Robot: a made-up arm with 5 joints.
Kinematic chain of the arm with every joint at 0, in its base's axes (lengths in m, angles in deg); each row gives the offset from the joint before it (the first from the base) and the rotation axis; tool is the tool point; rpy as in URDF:
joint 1: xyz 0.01 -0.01 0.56 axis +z
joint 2: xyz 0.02 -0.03 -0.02 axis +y
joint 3: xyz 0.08 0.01 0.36 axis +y
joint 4: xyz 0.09 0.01 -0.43 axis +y
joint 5: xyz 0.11 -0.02 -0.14 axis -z
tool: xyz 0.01 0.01 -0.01 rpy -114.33 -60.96 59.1
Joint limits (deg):
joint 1: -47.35..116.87
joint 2: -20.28..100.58
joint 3: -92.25..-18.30
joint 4: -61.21..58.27
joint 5: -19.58..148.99
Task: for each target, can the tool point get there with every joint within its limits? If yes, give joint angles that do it. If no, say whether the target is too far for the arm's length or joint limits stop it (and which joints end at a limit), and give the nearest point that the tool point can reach.
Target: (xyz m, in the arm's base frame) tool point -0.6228 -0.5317 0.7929
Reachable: no: joint limits stop it (at a limit: joint 2, joint 3, joint 4) | nearest point -0.1804 -0.1670 0.2871 | short by 0.765 m
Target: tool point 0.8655 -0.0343 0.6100
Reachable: yes | joints 0.49 36.01 -82.30 -21.41 51.50
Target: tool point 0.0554 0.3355 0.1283
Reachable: yes | joints 88.66 41.24 -35.38 38.23 76.05
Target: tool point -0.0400 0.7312 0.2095
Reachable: yes | joints 96.47 50.95 -80.55 37.61 60.95
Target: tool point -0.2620 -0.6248 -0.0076
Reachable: no: joint limits stop it (at a limit: joint 2) | nearest point -0.0843 -0.2231 0.1634 | short by 0.471 m
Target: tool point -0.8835 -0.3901 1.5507
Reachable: no: too far | nearest point -0.0804 0.2065 1.3151 | short by 1.028 m
